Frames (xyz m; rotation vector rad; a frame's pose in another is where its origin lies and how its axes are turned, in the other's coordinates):
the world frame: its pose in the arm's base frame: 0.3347 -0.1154 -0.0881 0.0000 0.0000 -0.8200
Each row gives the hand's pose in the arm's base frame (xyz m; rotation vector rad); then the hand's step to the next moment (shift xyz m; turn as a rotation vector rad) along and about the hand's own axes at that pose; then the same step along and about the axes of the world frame.
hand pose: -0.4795 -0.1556 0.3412 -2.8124 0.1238 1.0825
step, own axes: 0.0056 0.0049 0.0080 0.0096 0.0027 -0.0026
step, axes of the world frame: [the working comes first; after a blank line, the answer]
step, axes of the arm's base frame: -0.0017 -0.0039 -0.0101 0.0085 -0.0034 -0.0048

0.0016 -0.0039 -0.0101 0.0082 0.0039 -0.0048
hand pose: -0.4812 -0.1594 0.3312 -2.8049 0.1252 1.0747
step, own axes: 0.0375 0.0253 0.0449 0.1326 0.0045 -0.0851
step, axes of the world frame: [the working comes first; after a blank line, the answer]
step, axes of the arm's base frame: -0.0049 -0.0191 -0.0606 0.1539 -0.0215 -0.0266

0.0106 -0.0166 -0.0606 0.1207 0.0978 -0.0266
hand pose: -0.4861 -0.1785 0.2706 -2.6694 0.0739 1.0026
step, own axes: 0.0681 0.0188 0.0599 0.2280 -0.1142 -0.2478
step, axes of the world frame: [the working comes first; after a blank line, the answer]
step, axes of the arm's base frame: 0.0106 0.0026 -0.0920 0.3472 0.0508 0.0574

0.0053 0.0096 -0.0920 0.1997 0.2885 0.0574
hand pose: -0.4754 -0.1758 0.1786 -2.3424 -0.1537 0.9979
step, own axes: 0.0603 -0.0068 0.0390 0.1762 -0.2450 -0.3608
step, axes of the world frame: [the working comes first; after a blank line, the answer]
step, axes of the arm's base frame: 0.0168 0.0431 -0.0553 0.4036 0.0891 0.2245

-0.0200 0.0417 -0.0553 0.2102 0.3559 0.2245
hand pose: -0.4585 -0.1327 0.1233 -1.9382 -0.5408 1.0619
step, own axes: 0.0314 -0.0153 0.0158 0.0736 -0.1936 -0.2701
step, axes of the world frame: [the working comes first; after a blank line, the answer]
step, axes of the arm's base frame: 0.0043 0.0375 -0.0067 0.2704 0.0321 0.2042

-0.0245 0.0287 -0.0067 0.1610 0.2197 0.2042
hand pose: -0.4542 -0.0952 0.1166 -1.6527 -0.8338 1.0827
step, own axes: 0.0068 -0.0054 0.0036 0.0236 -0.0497 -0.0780
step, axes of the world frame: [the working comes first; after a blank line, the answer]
step, axes of the arm's base frame: -0.0010 0.0089 0.0027 0.0792 0.0094 0.0524

-0.0072 0.0054 0.0027 0.0471 0.0643 0.0524
